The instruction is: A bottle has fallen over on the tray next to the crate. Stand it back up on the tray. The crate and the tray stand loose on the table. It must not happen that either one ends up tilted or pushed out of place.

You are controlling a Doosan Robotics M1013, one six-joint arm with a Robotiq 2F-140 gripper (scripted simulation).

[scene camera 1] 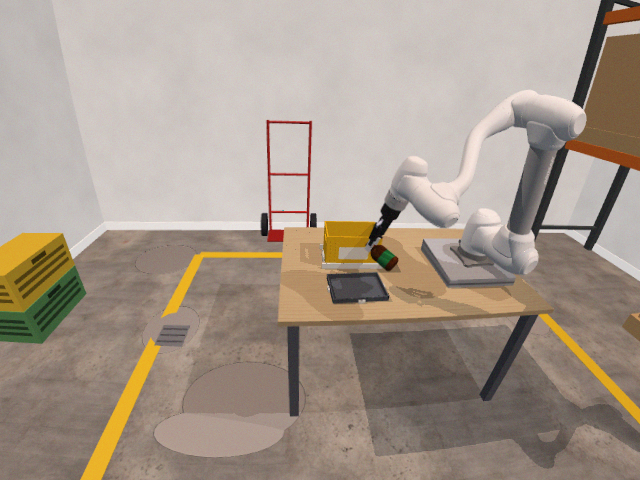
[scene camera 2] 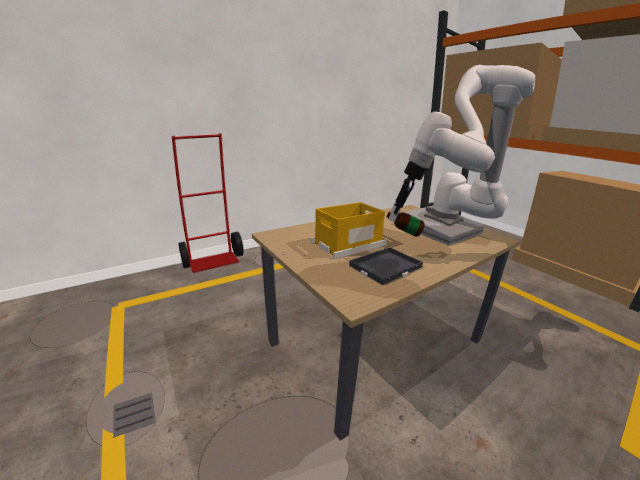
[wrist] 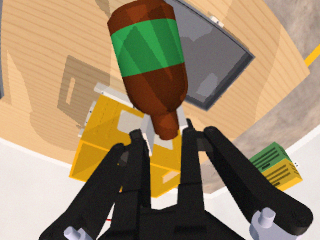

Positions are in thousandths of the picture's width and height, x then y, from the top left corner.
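My gripper (wrist: 517, 485) is visible. A dark tray appears at (scene camera 1: 538, 599) and (scene camera 2: 607, 545); a yellow crate at (scene camera 2: 530, 486), (scene camera 1: 538, 505) and (wrist: 348, 506).
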